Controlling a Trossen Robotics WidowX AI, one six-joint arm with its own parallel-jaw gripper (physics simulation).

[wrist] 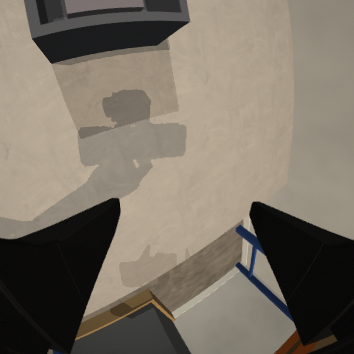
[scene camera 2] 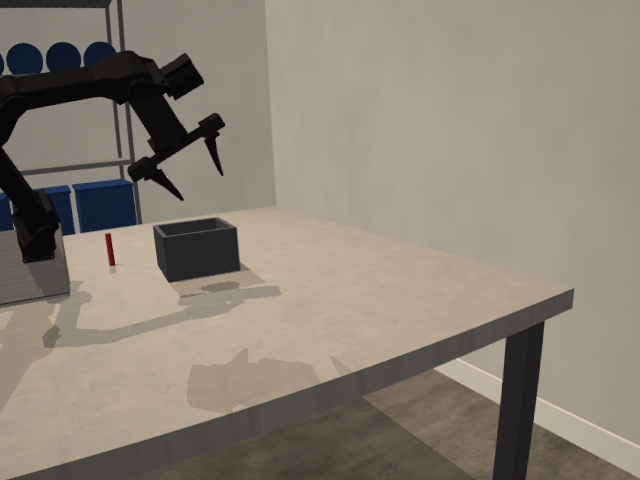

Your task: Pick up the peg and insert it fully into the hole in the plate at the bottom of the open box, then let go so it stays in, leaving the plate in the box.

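Pixels of known places: gripper, fingertip midpoint: (wrist: 186,207) (scene camera 2: 202,188); arm's base, origin of the base link: (scene camera 2: 37,248).
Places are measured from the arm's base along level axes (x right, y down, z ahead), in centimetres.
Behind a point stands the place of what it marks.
The red peg (scene camera 2: 110,249) {x -12.2, y 5.2, z 15.5 cm} stands upright on the table, between the arm's base and the open box. The dark grey open box (scene camera 2: 202,254) {x 10.7, y 4.4, z 33.2 cm} (wrist: 112,41) {x 10.7, y 5.4, z 33.5 cm} stands to the right of the peg in the scene view, and part of it shows at the top of the wrist view. Part of the pinkish-grey plate (wrist: 105,5) {x 6.8, y 3.6, z 33.3 cm} shows inside the box in the wrist view; its hole does not show. My gripper (scene camera 2: 202,187) {x 24.5, y -11.2, z 31.3 cm} (wrist: 186,207) {x 24.5, y -11.2, z 31.3 cm} is open and empty, tilted, and hangs high above the box. The peg does not show in the wrist view.
The arm's base block (scene camera 2: 31,273) {x 3.9, y 4.3, z -1.8 cm} stands at the left of the table (scene camera 2: 361,289) {x 37.0, y 9.4, z 56.2 cm}. A shelf rack (scene camera 2: 130,149) with blue bins (scene camera 2: 104,207) is behind the table. A plain wall (scene camera 2: 439,129) runs along the right. Shadows of the arm lie on the table.
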